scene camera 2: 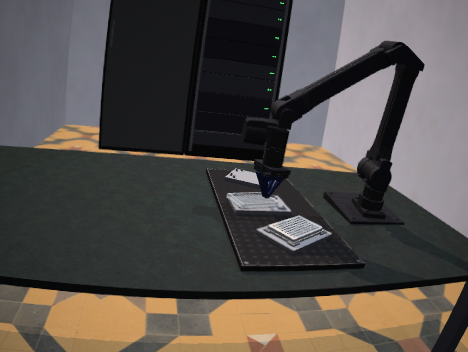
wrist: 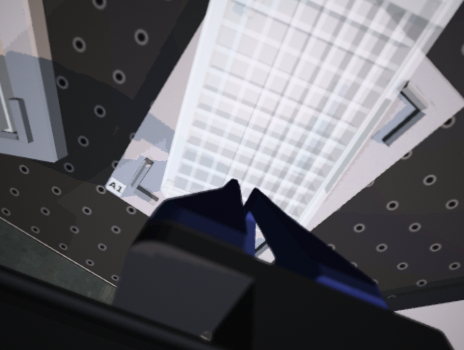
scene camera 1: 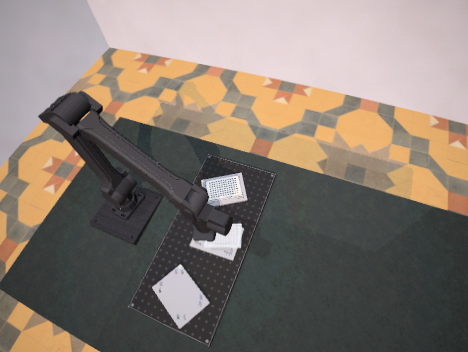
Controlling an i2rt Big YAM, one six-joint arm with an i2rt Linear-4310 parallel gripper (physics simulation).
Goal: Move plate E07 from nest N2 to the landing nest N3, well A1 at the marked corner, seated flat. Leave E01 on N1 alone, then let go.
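Note:
Plate E07, a clear gridded plate [scene camera 1: 231, 236] [scene camera 2: 250, 200] [wrist: 280, 120], lies askew on nest N2 [scene camera 1: 216, 250] [scene camera 2: 283, 208] [wrist: 159, 117], turned relative to its corner brackets. I cannot tell whether it touches the nest floor. The A1 mark shows at the nest's left corner in the wrist view. My gripper [scene camera 2: 268, 196] [wrist: 240, 192] is shut with nothing held, its tips over or close to the plate's short edge; the arm hides them in scene camera 1. Landing nest N3 [scene camera 1: 180, 296] [scene camera 2: 242, 176] [wrist: 440, 320] is a bare white plate with small corner brackets.
Plate E01 [scene camera 1: 223, 188] [scene camera 2: 296, 227] sits on nest N1 [scene camera 1: 242, 199] [scene camera 2: 294, 245] [wrist: 46, 100], at the other end of the black perforated board [scene camera 1: 150, 306] [scene camera 2: 250, 260]. The arm's base [scene camera 1: 125, 220] [scene camera 2: 365, 210] stands beside the board on the dark green table.

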